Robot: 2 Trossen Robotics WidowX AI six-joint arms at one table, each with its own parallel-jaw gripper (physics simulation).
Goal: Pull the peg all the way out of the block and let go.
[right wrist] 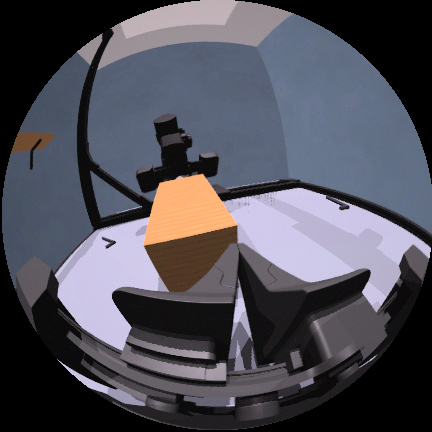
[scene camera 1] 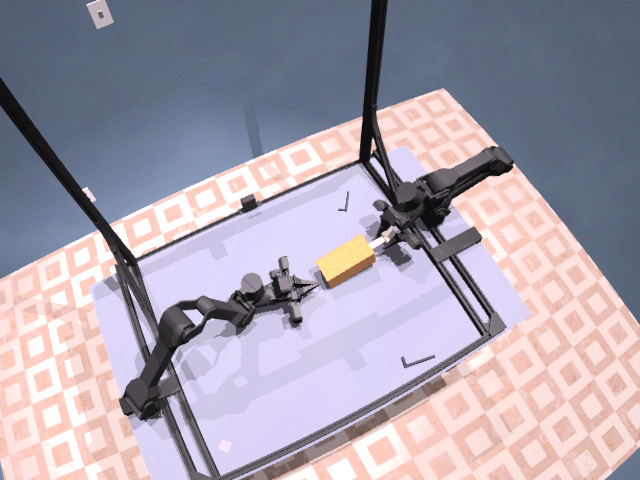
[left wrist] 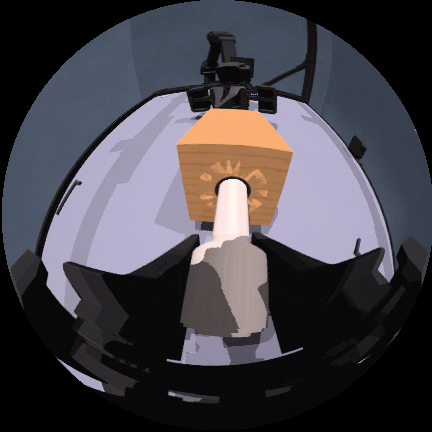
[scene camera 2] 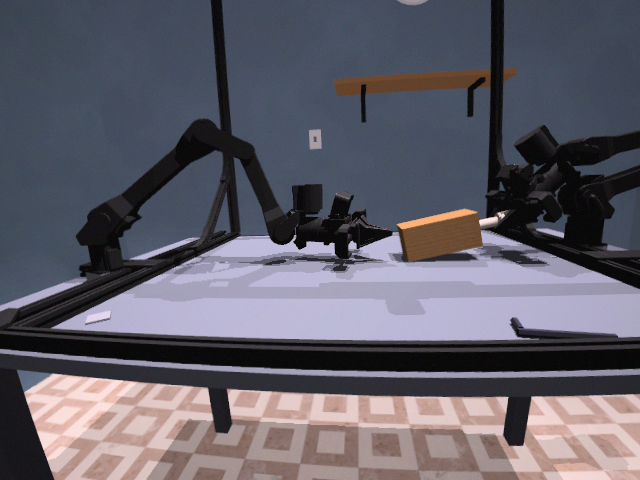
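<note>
The wooden block is tilted in scene camera 2, its right end raised off the table and its left end low, at or near the table top. The white peg sticks out of the hole in the block's right end; its inner end is hidden in the block. My left gripper is shut on the peg's thick grey-white handle. My right gripper is shut and empty, its tips close to the block's left end.
One black L-shaped bracket lies behind the block, another near the front rail. A small white tile lies at the front left. Black frame rails edge the table, with upright posts at the back.
</note>
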